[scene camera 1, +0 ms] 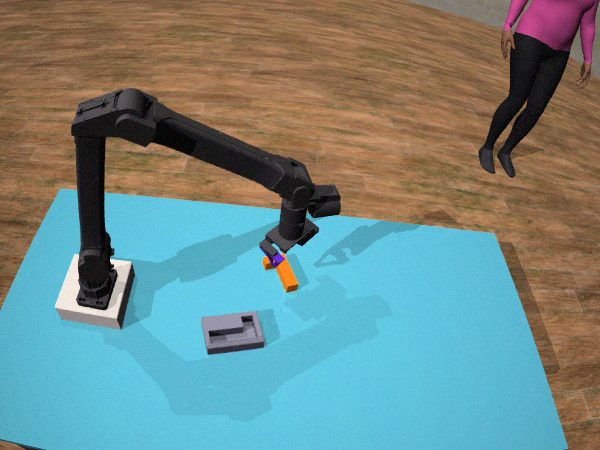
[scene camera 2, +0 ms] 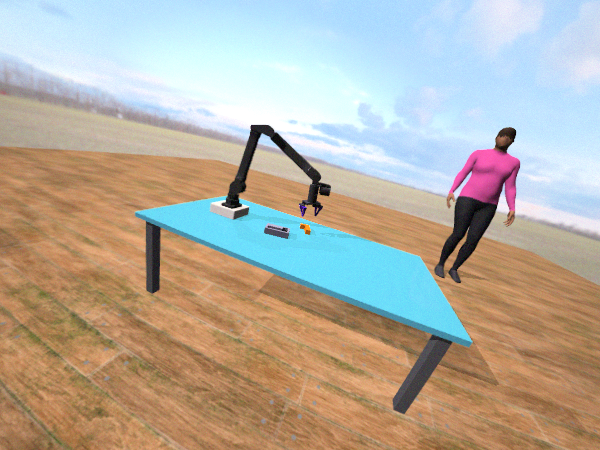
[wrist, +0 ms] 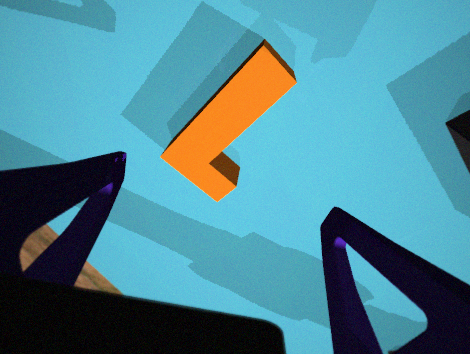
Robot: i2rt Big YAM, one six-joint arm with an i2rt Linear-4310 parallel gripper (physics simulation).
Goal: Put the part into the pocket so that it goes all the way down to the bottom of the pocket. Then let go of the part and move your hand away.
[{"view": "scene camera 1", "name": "my gripper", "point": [287,255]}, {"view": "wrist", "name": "my gripper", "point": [232,192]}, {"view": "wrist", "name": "orange L-shaped part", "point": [264,77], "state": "on the table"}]
